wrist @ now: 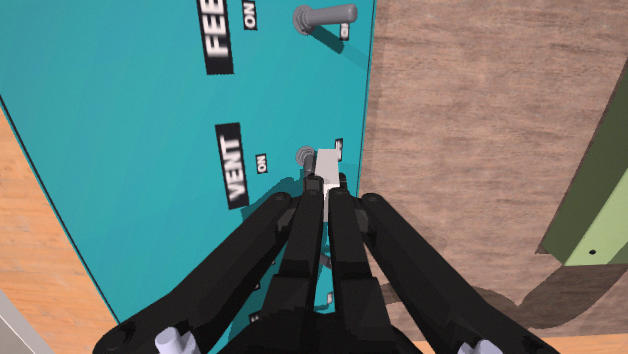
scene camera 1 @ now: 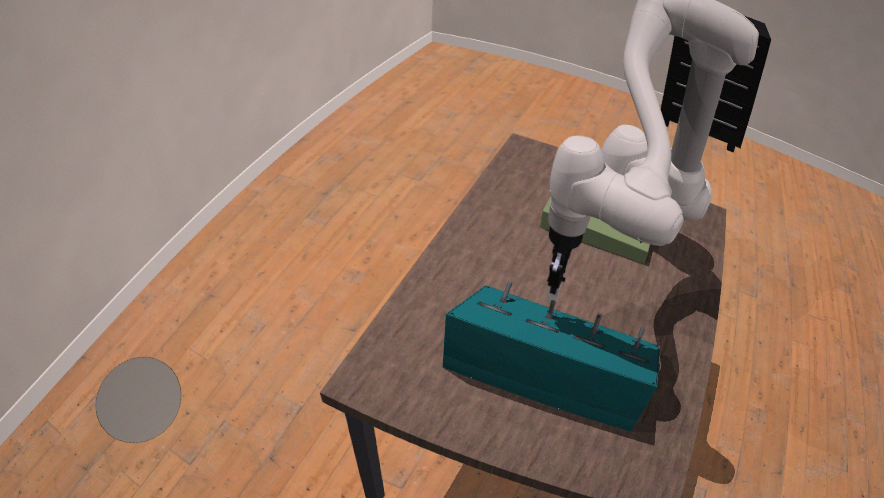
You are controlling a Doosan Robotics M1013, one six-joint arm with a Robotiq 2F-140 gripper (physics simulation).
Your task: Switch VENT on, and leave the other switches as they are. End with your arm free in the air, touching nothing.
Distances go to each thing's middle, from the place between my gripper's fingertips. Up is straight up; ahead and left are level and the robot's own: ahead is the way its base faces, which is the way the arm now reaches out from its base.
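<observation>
My gripper's 50 mm above the teal switch box [scene camera 1: 511, 343], and it's 100 mm short of the box and 60 mm to the right of it.
</observation>
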